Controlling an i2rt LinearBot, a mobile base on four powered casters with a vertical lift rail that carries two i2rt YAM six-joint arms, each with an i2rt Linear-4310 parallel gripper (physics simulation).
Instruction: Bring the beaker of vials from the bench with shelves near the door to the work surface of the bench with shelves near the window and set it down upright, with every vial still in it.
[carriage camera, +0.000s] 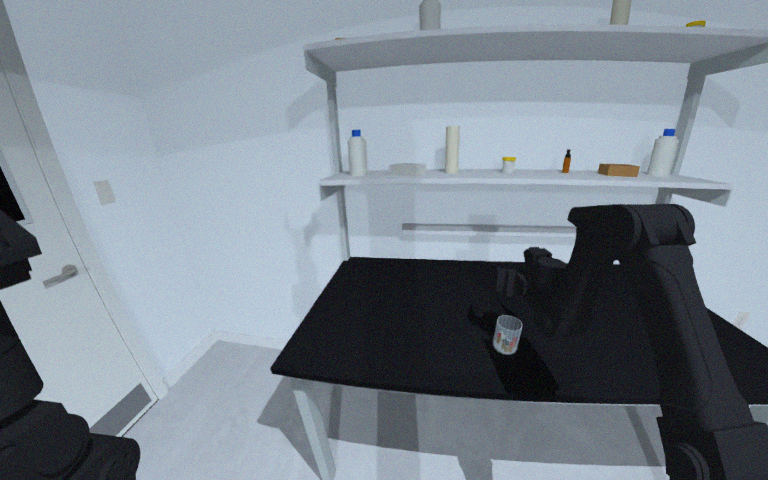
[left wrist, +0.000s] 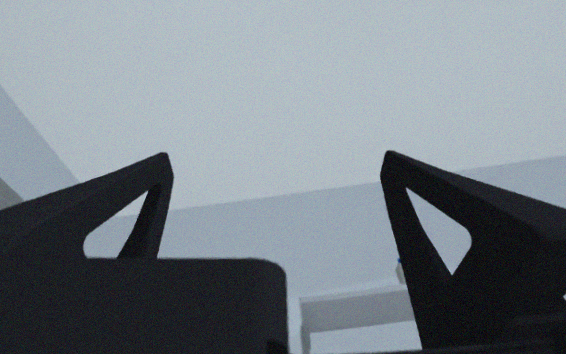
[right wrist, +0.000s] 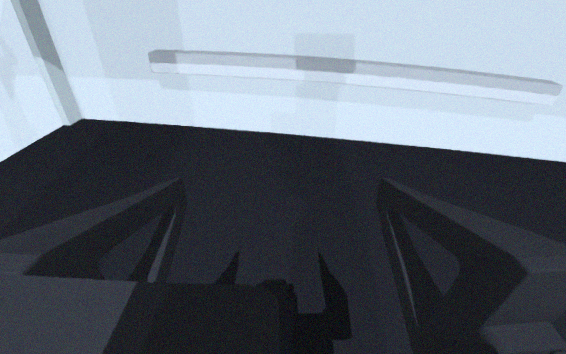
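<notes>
A clear glass beaker with small red and tan vials low inside stands upright on the black top of the bench in the carriage view. My right gripper is open and empty. It hangs above the bench top, behind the beaker in the carriage view; the beaker does not show in the right wrist view. My left gripper is open and empty, pointing towards the upper wall and ceiling. Its fingers do not show in the carriage view, where dark parts of the left arm show at the left edge.
Above the bench, a lower shelf holds white bottles, a cream cylinder, a yellow-lidded jar, an amber bottle and a brown box. An upper shelf spans above. A door is at the left.
</notes>
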